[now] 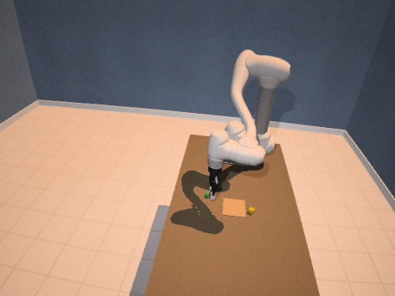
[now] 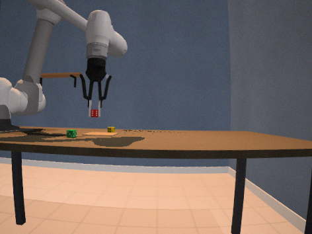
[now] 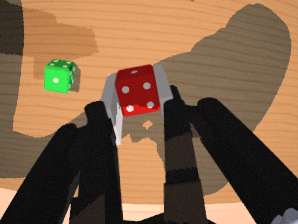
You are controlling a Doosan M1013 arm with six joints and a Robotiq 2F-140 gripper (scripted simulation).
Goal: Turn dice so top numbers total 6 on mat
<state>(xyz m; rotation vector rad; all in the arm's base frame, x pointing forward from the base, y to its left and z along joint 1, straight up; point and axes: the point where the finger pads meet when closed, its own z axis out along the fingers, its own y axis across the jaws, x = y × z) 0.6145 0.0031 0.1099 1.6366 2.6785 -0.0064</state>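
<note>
Now: the tan mat 4 cm behind my hand, 14 cm to the left of it and 12 cm below it. From my hand the other things lie so: yellow die (4 cm behind, 25 cm to the left, 10 cm below); red die (2 cm below); green die (8 cm behind, 4 cm to the right, 10 cm below).
</note>
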